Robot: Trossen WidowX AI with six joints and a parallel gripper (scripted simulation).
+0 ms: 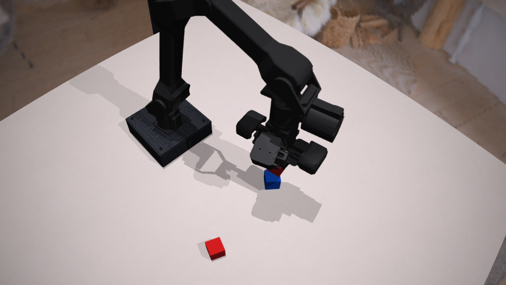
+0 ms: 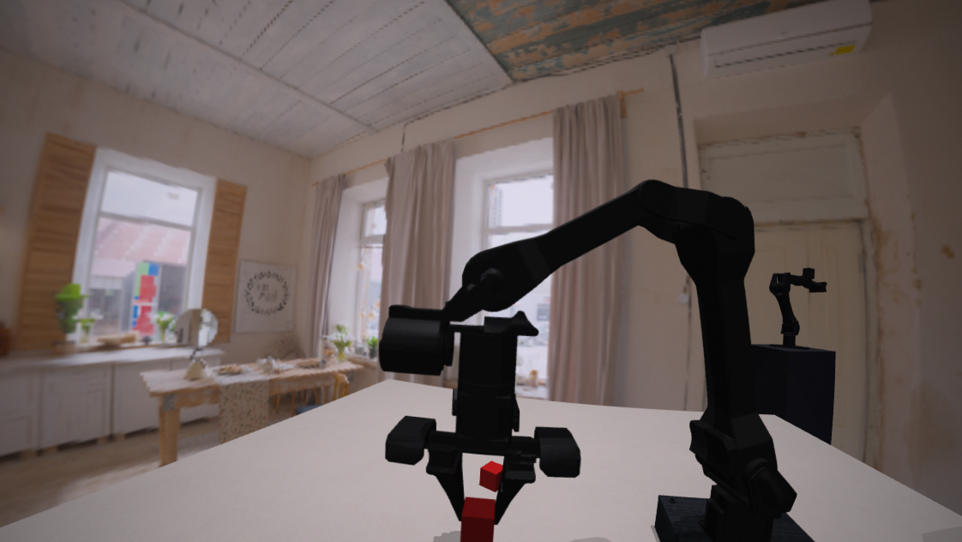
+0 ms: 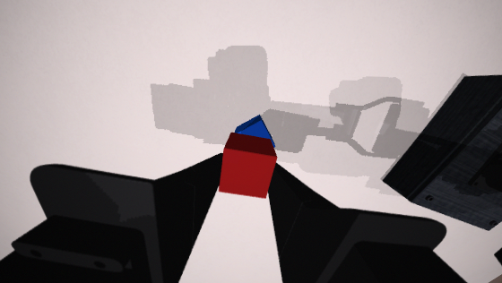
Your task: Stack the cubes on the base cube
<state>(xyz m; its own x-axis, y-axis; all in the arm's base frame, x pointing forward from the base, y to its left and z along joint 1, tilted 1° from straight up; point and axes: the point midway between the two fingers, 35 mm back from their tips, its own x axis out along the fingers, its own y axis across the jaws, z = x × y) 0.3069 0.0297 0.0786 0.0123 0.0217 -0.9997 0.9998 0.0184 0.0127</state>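
Now: gripper tip 7 cm above the blue base cube and 1 cm past it.
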